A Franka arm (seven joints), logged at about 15 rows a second.
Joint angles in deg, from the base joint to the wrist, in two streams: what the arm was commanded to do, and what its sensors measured. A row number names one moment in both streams.
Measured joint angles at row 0: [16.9 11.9 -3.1 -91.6 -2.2 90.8 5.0]
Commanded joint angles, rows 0 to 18: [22.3 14.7 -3.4 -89.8 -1.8 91.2 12.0]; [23.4 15.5 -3.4 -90.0 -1.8 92.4 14.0]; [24.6 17.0 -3.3 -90.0 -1.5 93.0 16.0]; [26.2 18.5 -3.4 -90.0 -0.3 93.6 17.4]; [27.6 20.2 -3.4 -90.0 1.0 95.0 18.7]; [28.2 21.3 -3.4 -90.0 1.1 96.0 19.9]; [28.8 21.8 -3.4 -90.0 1.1 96.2 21.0]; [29.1 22.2 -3.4 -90.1 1.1 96.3 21.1]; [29.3 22.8 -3.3 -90.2 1.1 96.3 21.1]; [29.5 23.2 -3.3 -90.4 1.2 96.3 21.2]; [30.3 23.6 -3.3 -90.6 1.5 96.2 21.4]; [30.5 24.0 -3.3 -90.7 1.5 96.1 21.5]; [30.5 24.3 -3.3 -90.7 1.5 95.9 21.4]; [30.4 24.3 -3.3 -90.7 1.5 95.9 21.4]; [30.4 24.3 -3.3 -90.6 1.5 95.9 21.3]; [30.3 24.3 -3.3 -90.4 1.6 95.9 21.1]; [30.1 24.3 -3.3 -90.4 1.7 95.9 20.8]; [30.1 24.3 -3.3 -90.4 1.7 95.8 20.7]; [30.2 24.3 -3.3 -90.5 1.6 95.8 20.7]
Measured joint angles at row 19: [30.0 24.0 -2.9 -91.5 0.2 96.7 20.2]
